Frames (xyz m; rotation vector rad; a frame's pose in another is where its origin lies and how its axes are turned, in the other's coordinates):
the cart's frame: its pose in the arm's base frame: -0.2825 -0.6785 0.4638 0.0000 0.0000 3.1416
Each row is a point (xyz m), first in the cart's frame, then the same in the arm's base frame.
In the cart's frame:
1: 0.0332 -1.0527 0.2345
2: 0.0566 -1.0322 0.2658
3: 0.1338 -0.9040 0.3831
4: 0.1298 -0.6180 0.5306
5: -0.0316 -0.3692 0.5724
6: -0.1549 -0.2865 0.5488
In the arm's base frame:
1: -0.3157 0.3742 0.6983
2: -0.3391 0.3537 0.7296
3: -0.4163 0.2255 0.8469
4: -0.4123 -0.0605 0.9944
5: -0.2509 -0.3093 1.0362
6: -0.1276 -0.3920 1.0126

